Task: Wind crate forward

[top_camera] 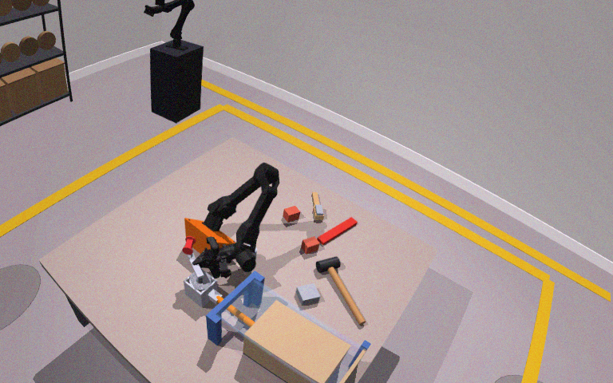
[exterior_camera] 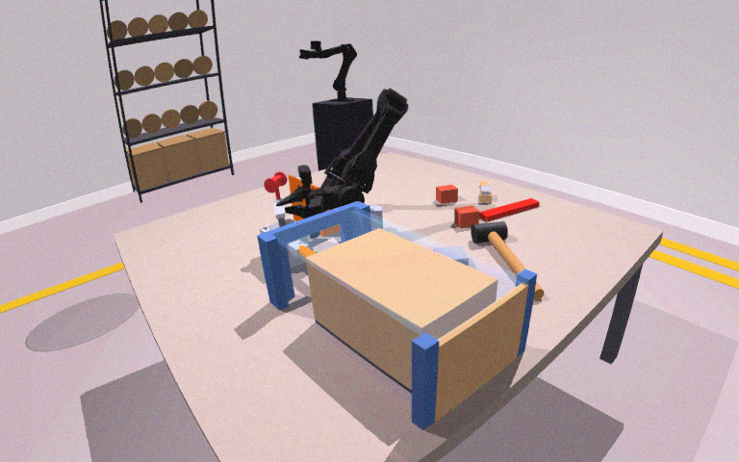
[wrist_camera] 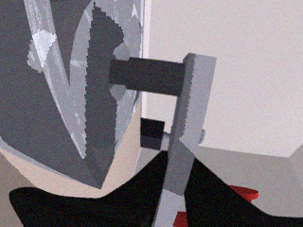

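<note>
My gripper tip is now 1 cm past the winch handle, 1 cm to the right of it and 1 cm below it. The rest, counted from my gripper tip: red knob: 4 cm behind, 3 cm to the left, 4 cm above; grey hand winch: 3 cm ahead, 2 cm to the right, 9 cm below; blue steel frame: 21 cm ahead, 3 cm to the right, 2 cm below.
</note>
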